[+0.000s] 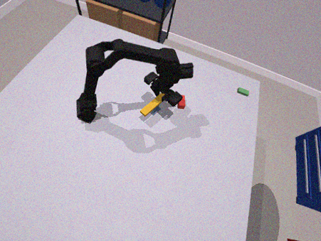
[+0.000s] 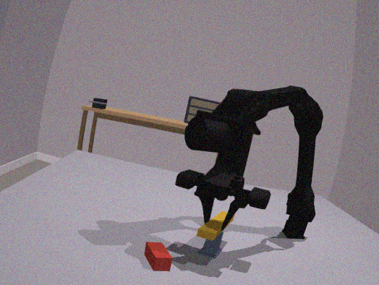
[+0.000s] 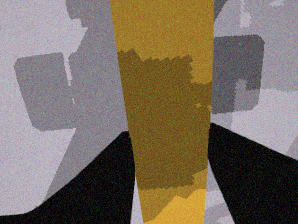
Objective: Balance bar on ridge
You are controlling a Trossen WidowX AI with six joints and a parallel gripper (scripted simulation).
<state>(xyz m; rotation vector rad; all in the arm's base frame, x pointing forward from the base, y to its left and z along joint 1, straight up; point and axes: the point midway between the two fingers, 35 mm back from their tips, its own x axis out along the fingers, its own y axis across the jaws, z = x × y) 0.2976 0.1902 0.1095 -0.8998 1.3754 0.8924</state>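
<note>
The yellow bar lies 30 mm to the right of my gripper tip and 10 mm behind it. The rest, counted from my gripper tip: green block (440 mm ahead, 310 mm to the left, 70 mm below); then red block (110 mm ahead, 70 mm to the left, 60 mm below).
</note>
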